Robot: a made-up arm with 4 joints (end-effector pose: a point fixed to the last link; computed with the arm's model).
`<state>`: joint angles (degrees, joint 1 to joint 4).
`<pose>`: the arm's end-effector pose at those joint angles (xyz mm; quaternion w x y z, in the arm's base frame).
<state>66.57 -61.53 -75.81 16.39</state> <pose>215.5 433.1 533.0 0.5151 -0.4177 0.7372 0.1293</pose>
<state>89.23 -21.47 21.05 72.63</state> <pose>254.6 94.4 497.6 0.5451 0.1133 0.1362 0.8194</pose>
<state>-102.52 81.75 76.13 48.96</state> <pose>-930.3 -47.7 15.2 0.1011 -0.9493 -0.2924 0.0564</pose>
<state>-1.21 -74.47 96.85 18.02</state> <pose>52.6 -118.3 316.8 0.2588 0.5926 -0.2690 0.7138</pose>
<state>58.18 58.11 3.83 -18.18</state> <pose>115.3 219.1 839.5 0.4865 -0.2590 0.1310 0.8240</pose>
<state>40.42 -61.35 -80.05 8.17</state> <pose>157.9 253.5 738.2 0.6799 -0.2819 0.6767 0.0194</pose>
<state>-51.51 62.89 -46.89 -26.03</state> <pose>-775.6 -148.8 325.6 0.7640 -0.0892 -0.6376 -0.0423</pose>
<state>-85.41 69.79 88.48 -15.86</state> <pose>-935.4 51.6 430.8 0.5376 -0.7992 -0.1015 0.2487</pose>
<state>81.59 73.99 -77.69 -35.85</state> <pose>-11.2 148.5 686.5 0.8749 -0.0818 0.1430 0.4554</pose>
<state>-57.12 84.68 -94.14 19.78</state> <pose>-477.6 203.8 257.0 0.3408 -0.0577 -0.7381 -0.5794</pose>
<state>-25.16 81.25 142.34 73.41</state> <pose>-405.7 46.2 1006.8 0.3839 0.2835 0.1350 -0.8683</pose>
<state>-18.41 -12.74 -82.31 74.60</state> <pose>-558.4 203.8 633.5 0.8000 -0.5559 -0.1602 -0.1592</pose>
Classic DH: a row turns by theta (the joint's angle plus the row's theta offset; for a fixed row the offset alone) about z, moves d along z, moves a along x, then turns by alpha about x. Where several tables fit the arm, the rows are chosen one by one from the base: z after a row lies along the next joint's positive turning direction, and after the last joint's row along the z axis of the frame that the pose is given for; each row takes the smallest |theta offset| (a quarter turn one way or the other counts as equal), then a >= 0, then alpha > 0; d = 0 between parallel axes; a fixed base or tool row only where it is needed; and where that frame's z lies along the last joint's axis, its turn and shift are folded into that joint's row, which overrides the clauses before.
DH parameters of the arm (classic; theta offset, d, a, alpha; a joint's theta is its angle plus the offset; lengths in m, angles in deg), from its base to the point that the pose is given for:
base (fixed): 34.14 0.195 -0.1649 -66.27
joint 1: -63.93 0.4155 0.2643 125.82
joint 2: -55.66 0.1895 0.0685 -84.8
joint 3: 20.68 -0.0098 -0.0231 88.97
joint 4: 8.74 0.2752 -0.0112 -94.19
tool (fixed): 64.75 0.2753 0 0

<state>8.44 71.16 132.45 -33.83</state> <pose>-363.8 349.3 758.7 0.2299 0.6196 -0.3488 -0.6645</pose>
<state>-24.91 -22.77 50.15 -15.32</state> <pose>-98.1 -303.1 744.5 0.5388 0.0667 -0.0757 0.8364</pose>
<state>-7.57 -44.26 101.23 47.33</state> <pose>86.1 -202.1 424.7 0.2193 0.3994 -0.5204 0.7222</pose>
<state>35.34 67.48 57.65 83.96</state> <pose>169.6 -77.0 809.3 0.1301 0.0902 0.6487 -0.7444</pose>
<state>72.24 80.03 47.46 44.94</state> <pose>233.5 217.5 738.3 0.0784 0.0659 0.3616 -0.9267</pose>
